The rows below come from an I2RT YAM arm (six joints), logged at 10 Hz.
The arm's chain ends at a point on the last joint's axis. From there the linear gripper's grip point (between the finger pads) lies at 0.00 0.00 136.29 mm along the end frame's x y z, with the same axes.
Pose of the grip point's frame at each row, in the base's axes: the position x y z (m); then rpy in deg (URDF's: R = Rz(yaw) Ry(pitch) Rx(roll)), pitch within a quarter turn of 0, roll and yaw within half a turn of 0:
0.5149 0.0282 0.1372 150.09 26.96 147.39
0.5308 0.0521 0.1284 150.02 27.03 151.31
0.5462 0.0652 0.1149 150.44 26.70 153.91
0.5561 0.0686 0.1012 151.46 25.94 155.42
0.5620 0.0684 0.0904 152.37 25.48 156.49
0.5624 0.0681 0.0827 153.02 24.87 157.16
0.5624 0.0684 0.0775 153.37 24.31 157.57
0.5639 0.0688 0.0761 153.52 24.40 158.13
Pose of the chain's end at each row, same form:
0.4332 -0.0002 0.2425 150.09 26.96 147.39
0.4510 0.0181 0.2336 150.02 27.03 151.31
0.4688 0.0282 0.2208 150.44 26.70 153.91
0.4814 0.0312 0.2089 151.46 25.94 155.42
0.4892 0.0312 0.1994 152.37 25.48 156.49
0.4913 0.0309 0.1929 153.02 24.87 157.16
0.4927 0.0311 0.1885 153.37 24.31 157.57
0.4945 0.0312 0.1872 153.52 24.40 158.13

